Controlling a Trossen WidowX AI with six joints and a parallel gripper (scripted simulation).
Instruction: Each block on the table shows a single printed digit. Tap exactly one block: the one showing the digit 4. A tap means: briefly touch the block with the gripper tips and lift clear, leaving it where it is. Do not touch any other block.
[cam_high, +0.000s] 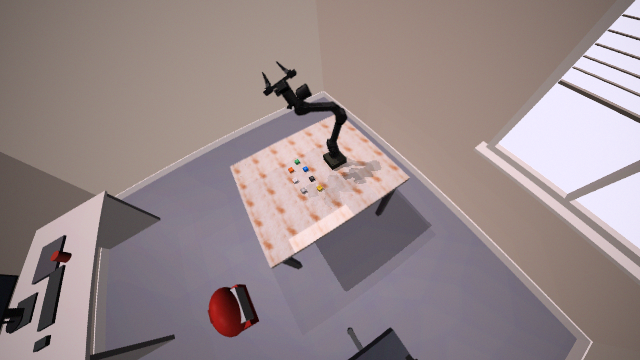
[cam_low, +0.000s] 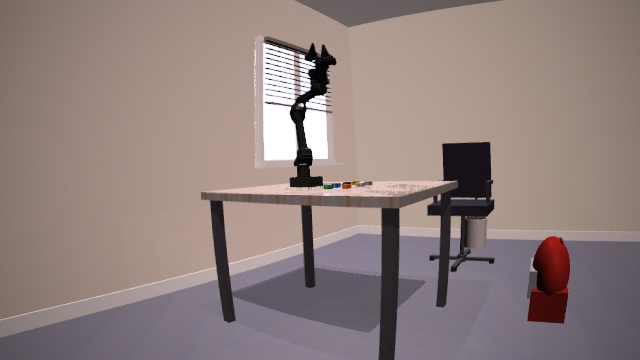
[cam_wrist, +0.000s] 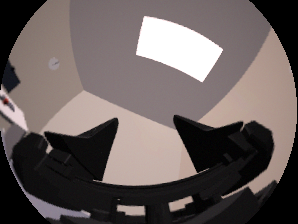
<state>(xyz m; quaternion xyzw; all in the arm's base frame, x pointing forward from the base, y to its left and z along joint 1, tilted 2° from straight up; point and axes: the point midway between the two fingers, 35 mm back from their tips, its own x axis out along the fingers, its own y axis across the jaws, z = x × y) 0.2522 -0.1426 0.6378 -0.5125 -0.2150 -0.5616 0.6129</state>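
The orange block is 72 cm below my gripper tip, 9 cm ahead of it and 7 cm to the left of it. Round my gripper tip: blue block 72 cm below, 12 cm to the left, 1 cm behind; then white block 72 cm below, 17 cm to the left, 10 cm ahead; then green block 72 cm below, 2 cm to the left, 1 cm ahead.
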